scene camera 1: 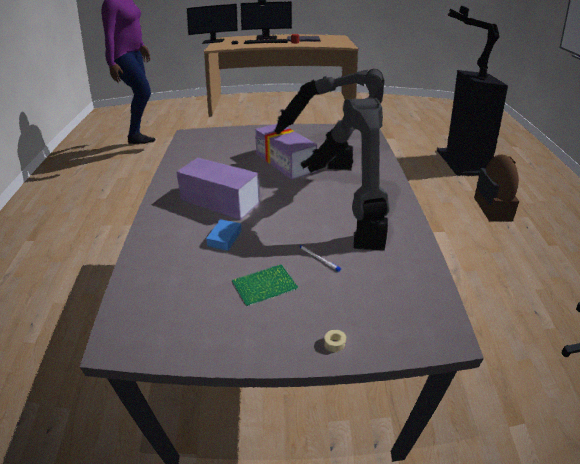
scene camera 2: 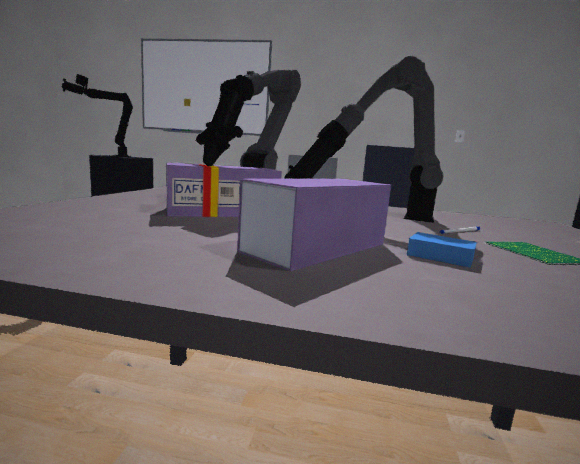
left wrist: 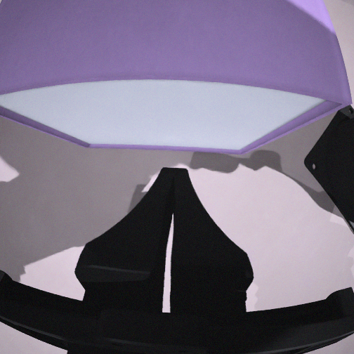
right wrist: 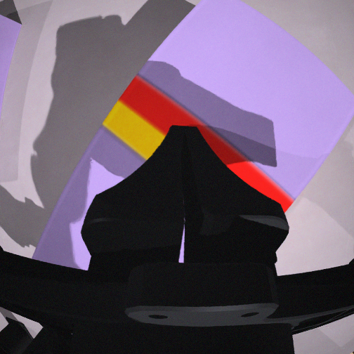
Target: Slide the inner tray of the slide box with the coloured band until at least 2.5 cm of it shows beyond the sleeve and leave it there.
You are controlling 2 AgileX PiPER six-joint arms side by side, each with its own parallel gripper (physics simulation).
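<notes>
The slide box with the red and yellow band (scene camera 1: pixel 268 150) (scene camera 2: pixel 206 192) (right wrist: pixel 150 97) stands at the table's far end. Its purple sleeve (scene camera 1: pixel 300 141) (scene camera 2: pixel 180 171) (left wrist: pixel 165 45) (right wrist: pixel 240 65) surrounds the inner tray's pale end face (scene camera 1: pixel 296 168) (left wrist: pixel 160 115), with no length of tray visible beyond the rim. My left gripper (scene camera 1: pixel 305 167) (left wrist: pixel 174 182) is shut and empty, its tips low in front of that face; the plain box hides them in scene camera 2. My right gripper (scene camera 1: pixel 278 131) (scene camera 2: pixel 209 164) (right wrist: pixel 182 142) is shut and empty, its tips at the sleeve's top by the band; contact is unclear.
A plain purple box with pale ends (scene camera 1: pixel 215 187) (scene camera 2: pixel 340 215) stands nearby. A blue block (scene camera 1: pixel 223 236) (scene camera 2: pixel 440 250), a pen (scene camera 1: pixel 320 258) (scene camera 2: pixel 461 230), a green sheet (scene camera 1: pixel 265 285) (scene camera 2: pixel 537 252) and a tape roll (scene camera 1: pixel 329 348) lie on the table (scene camera 1: pixel 200 345) (scene camera 2: pixel 125 260).
</notes>
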